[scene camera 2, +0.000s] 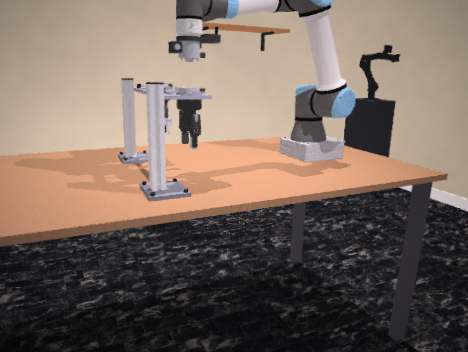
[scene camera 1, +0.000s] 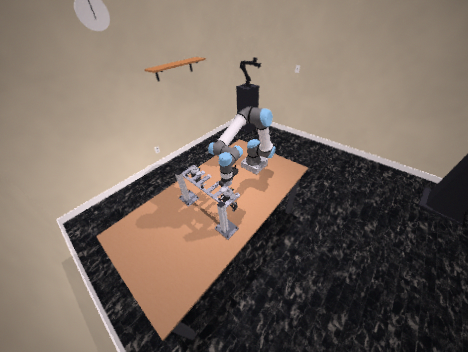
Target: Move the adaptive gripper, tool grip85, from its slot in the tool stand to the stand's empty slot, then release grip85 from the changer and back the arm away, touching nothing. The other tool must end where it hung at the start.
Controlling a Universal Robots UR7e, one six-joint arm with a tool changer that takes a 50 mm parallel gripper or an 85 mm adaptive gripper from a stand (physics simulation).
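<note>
The tool stand has two upright posts and a raised rail with slots. The black adaptive gripper grip85 hangs, fingers down, in the slot by the near post; its fingers are too small and oblique to tell open from shut. The arm's changer carries no tool and is raised straight above grip85, with a visible gap between them in scene camera 2. The other tool hangs farther along the rail, partly hidden behind the near post. The empty slot cannot be made out clearly in scene camera 2.
The stand and the arm's base stand on the orange table. The base is behind the stand, to the right. A wall shelf and a small black arm on a dark pedestal are beyond the table.
</note>
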